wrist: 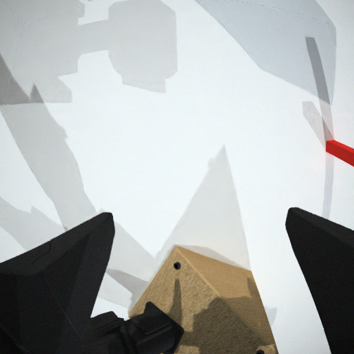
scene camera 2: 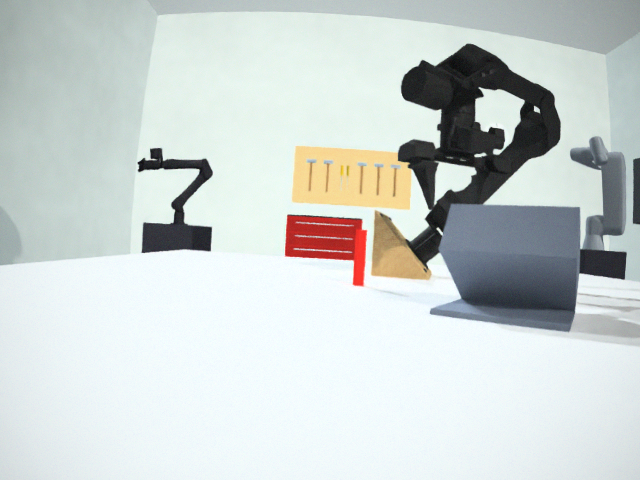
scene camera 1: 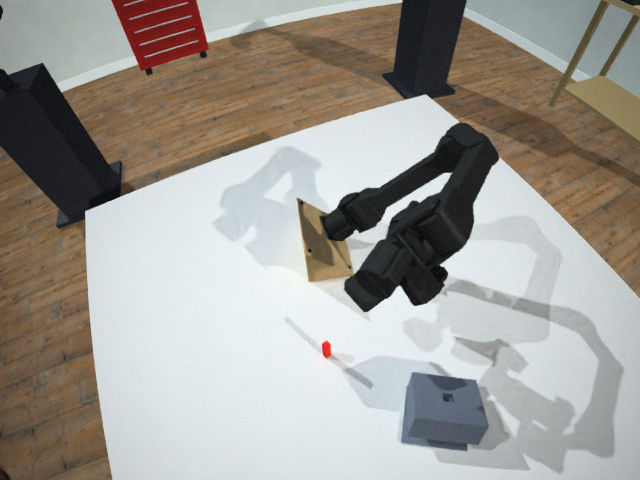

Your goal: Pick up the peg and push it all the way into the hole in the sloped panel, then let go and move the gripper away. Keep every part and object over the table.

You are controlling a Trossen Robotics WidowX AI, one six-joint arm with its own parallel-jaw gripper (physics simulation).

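Frame: origin at the arm's base, x right, y ahead, z up, level; millimetres.
Seen in the pictures: arm's base, origin of its link: point(scene camera 2: 416, 254) point(scene camera 1: 331, 229).
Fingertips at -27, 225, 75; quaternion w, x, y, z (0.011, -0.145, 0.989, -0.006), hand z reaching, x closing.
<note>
Pixels of each thing's middle, then the offset from my fingertips to it, as dx, dy, dz. Level surfaces: height alone.
- red peg, middle of its body: point(scene camera 2: 359, 257) point(scene camera 1: 326, 350) +146, +50, -78
- blue-grey block with the sloped panel, middle of its body: point(scene camera 2: 515, 262) point(scene camera 1: 443, 410) -13, +247, -65
- white table, height of its surface: dz -118
The red peg point(scene camera 1: 326, 349) point(scene camera 2: 359, 258) point(wrist: 342, 152) stands upright on the white table, apart from the other things; in the wrist view the right edge cuts it off. The blue-grey block with the sloped panel point(scene camera 1: 426, 405) point(scene camera 2: 511, 232) stands to the right of the peg in both scene views. Its small square hole point(scene camera 1: 448, 397) shows dark in scene view 1. My gripper point(scene camera 2: 453, 196) point(wrist: 202, 220) is open and empty, high above the table, with its fingers pointing down. In the wrist view the peg lies beyond the right fingertip. The fingertips are hidden in scene view 1.
The wooden wedge point(scene camera 1: 317, 248) point(scene camera 2: 392, 253) point(wrist: 195, 285) carries my arm's base and stands behind the peg, below the gripper. The white table point(scene camera 1: 180, 310) point(scene camera 2: 206, 361) has its far edge behind the wedge. Dark pedestals point(scene camera 1: 431, 46) point(scene camera 2: 168, 237) stand beyond the table.
</note>
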